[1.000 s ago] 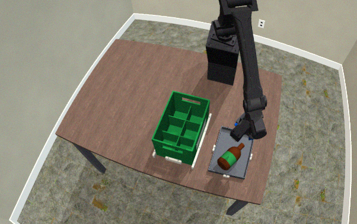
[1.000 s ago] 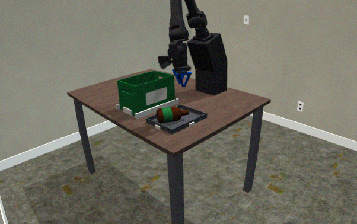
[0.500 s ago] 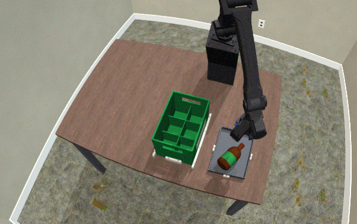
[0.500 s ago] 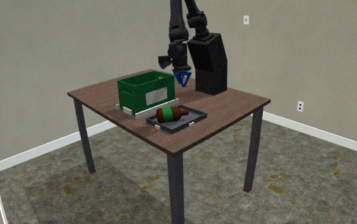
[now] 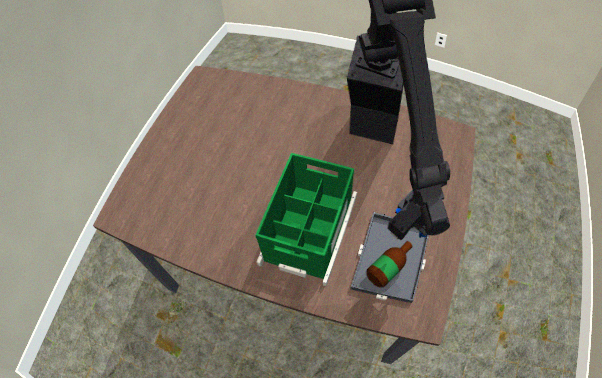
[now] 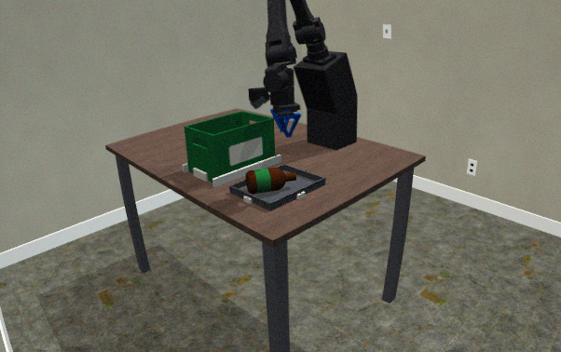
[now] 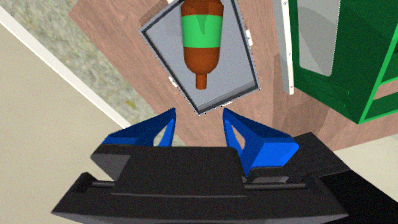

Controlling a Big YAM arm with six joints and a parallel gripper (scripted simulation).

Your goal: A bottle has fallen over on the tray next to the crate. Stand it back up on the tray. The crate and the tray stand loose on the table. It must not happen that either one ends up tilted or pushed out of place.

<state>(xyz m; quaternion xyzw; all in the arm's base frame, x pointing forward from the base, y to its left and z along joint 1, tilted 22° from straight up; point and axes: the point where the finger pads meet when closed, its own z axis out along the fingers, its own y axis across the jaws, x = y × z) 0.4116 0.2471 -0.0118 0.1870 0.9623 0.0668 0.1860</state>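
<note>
The bottle is 15 cm below my hand, 4 cm ahead of it and 2 cm to the right of it. Round my hand: tray 18 cm below, 2 cm to the right, 2 cm ahead; then green crate 29 cm to the right, 11 cm below, 3 cm ahead.
</note>
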